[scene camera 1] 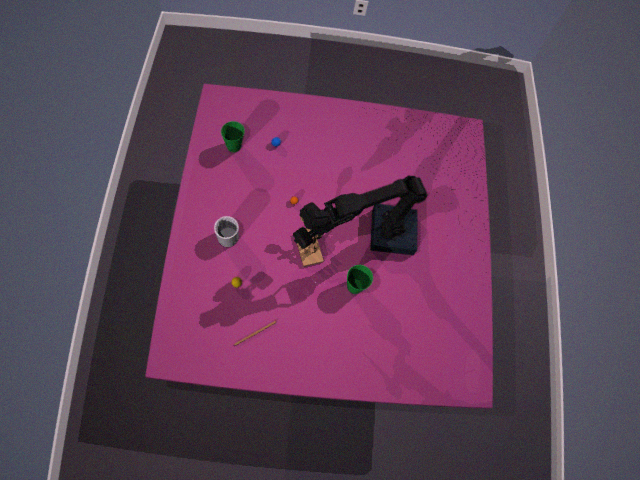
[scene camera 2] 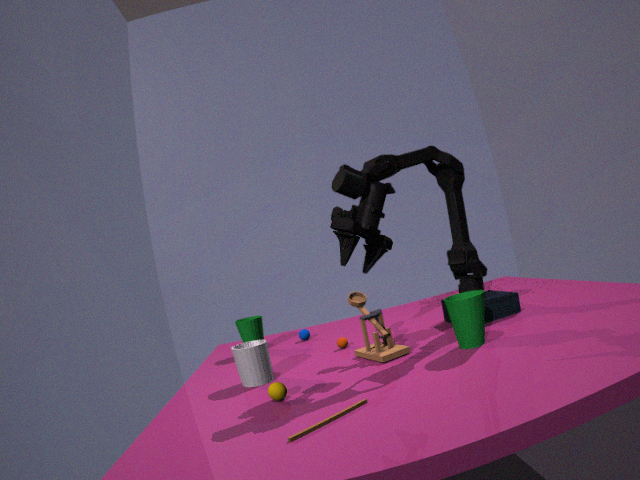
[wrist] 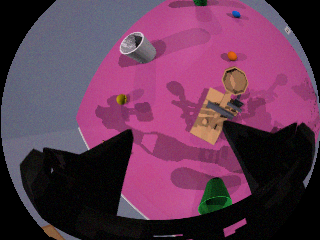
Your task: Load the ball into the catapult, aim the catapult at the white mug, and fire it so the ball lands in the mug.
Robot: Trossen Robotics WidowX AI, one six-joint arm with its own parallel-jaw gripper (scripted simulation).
Scene:
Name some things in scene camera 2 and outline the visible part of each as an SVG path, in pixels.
My gripper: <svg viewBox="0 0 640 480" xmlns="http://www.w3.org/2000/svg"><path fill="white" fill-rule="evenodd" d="M337 206L333 208L331 214L332 223L330 228L336 230L333 233L339 239L341 266L346 266L360 237L365 239L366 244L368 244L364 244L366 256L363 273L367 274L377 260L385 252L392 249L393 245L391 238L380 235L380 230L377 229L380 217L384 218L385 216L382 212L383 208L369 202L360 202L359 206L352 205L350 211L343 210Z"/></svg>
A white mug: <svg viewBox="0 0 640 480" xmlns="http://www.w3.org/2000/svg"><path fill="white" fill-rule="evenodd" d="M254 340L232 347L243 387L262 386L271 383L275 379L267 341Z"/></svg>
A wooden catapult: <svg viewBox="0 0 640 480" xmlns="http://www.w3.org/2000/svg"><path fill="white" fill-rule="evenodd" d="M351 292L348 296L349 304L357 307L364 315L359 319L364 335L365 347L354 350L355 356L386 363L391 359L410 353L409 346L395 344L395 341L392 339L391 328L385 328L382 309L368 312L363 307L366 302L366 296L359 291ZM365 320L369 320L374 328L378 330L378 332L372 332L374 344L371 345L368 340L369 335Z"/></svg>

